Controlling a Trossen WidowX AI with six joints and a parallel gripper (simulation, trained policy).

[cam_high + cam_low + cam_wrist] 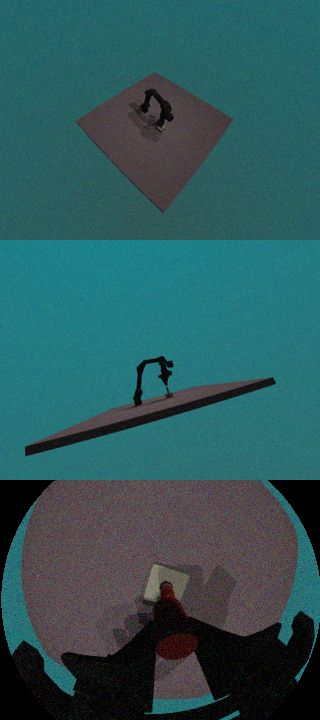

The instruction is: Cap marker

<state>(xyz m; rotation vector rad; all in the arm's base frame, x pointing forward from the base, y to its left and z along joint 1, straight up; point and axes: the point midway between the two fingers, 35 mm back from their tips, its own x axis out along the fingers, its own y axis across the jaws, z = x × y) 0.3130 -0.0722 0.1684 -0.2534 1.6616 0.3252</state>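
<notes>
The pale holder block is 110 mm below my gripper tip. The rest, counted from my gripper tip: red cap (10 mm above).
</notes>
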